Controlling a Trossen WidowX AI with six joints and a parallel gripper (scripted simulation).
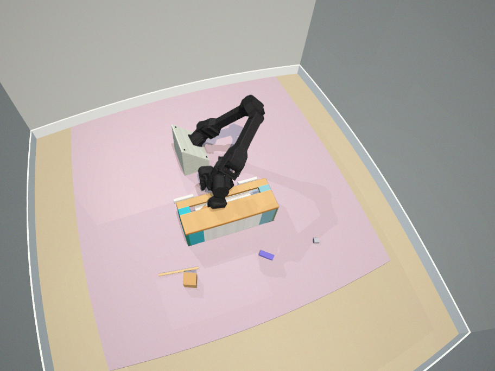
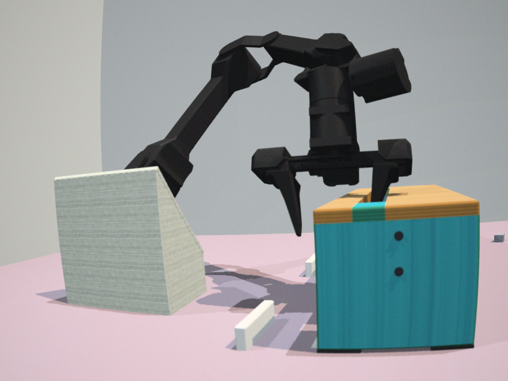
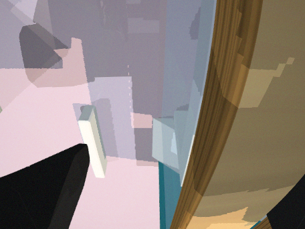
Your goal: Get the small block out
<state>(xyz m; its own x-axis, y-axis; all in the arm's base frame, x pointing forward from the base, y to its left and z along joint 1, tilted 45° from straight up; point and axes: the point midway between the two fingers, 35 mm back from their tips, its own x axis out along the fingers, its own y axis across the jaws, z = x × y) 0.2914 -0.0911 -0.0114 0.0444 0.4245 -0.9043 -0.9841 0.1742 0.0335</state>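
The small block lies 50 mm ahead of my gripper tip and 30 mm to the right of it. The rest, counted from my gripper tip: thin stick (230 mm to the right, 210 mm ahead, 90 mm below); box (60 mm to the left, 40 mm ahead, 30 mm below).
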